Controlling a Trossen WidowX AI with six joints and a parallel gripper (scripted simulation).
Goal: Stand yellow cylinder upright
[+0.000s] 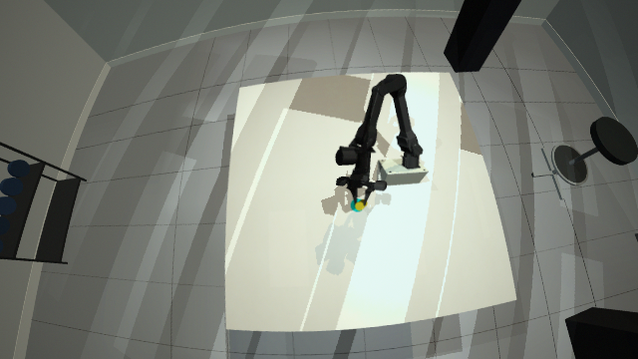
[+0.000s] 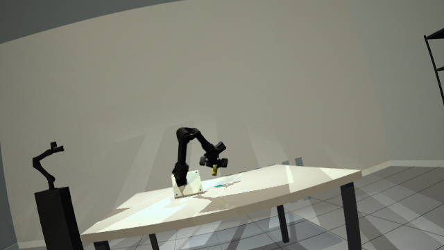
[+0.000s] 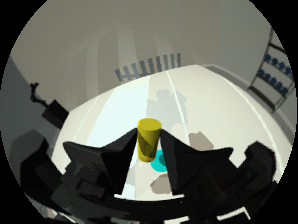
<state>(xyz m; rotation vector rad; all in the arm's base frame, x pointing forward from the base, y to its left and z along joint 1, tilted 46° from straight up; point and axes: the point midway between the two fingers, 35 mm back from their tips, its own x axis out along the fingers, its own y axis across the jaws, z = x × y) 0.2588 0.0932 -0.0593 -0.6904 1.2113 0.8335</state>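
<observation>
Right now the cyan circle is 10 mm behind my gripper tip, 30 mm to the right of it and 130 mm below it. The rest, counted from my gripper tip: yellow tall cylinder: 10 mm behind, 10 mm to the right, 20 mm below.
</observation>
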